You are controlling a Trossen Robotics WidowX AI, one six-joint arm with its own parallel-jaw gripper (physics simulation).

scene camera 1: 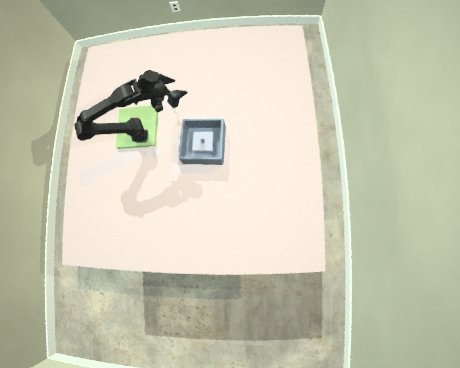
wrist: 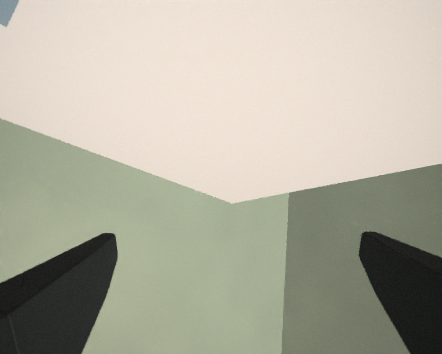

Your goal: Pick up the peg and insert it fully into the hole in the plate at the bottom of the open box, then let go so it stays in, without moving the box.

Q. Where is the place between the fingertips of my gripper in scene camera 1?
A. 181, 86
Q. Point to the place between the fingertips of my gripper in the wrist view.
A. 239, 244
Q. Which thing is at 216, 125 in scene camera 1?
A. A blue-grey box.
